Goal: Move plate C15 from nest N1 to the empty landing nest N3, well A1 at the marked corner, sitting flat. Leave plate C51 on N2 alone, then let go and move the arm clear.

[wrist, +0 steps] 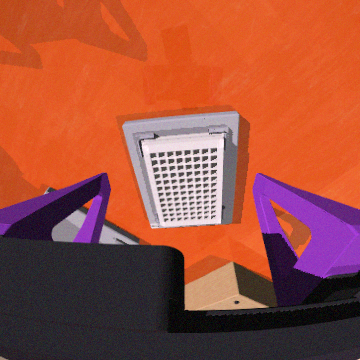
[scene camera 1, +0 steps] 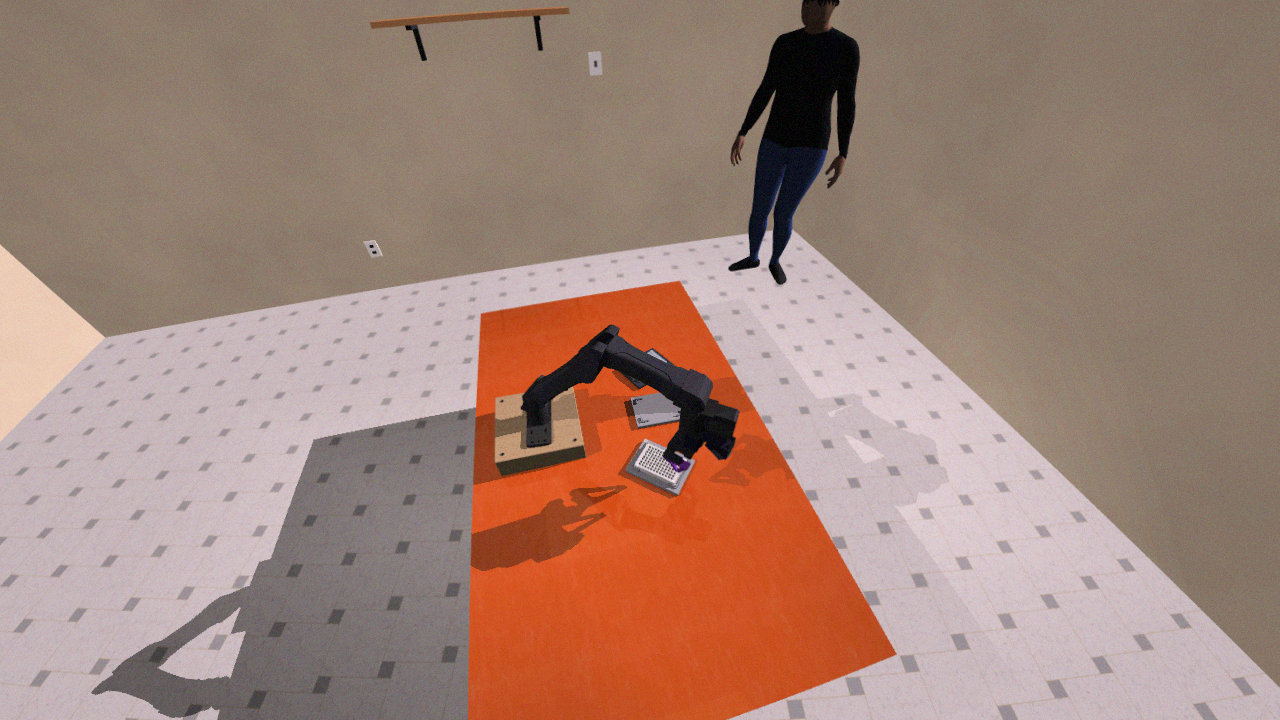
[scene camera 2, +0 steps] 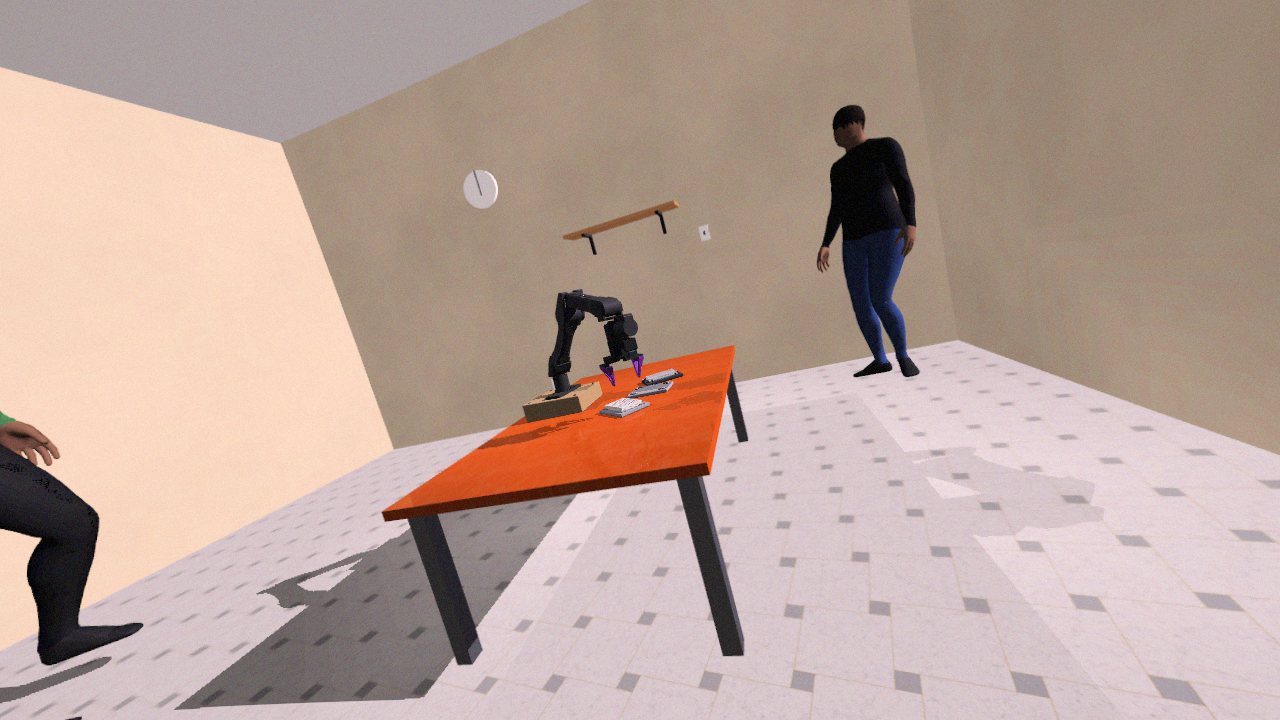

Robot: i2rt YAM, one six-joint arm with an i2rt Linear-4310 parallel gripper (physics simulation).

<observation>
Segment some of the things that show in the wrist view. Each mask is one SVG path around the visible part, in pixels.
The gripper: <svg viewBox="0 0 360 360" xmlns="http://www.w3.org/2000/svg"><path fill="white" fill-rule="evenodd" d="M0 208L0 356L8 360L357 360L360 358L360 209L294 187L257 172L252 185L252 194L277 306L213 310L184 310L184 255L177 248L155 244L98 243L110 195L110 184L106 172L98 173L69 186ZM269 198L309 227L311 239L299 257L283 232ZM93 198L85 219L73 241L53 241L51 238L52 228Z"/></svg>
A grey well plate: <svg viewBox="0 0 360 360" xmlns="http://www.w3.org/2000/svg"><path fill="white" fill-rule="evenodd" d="M223 132L157 136L140 140L160 225L177 226L220 223Z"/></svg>
</observation>
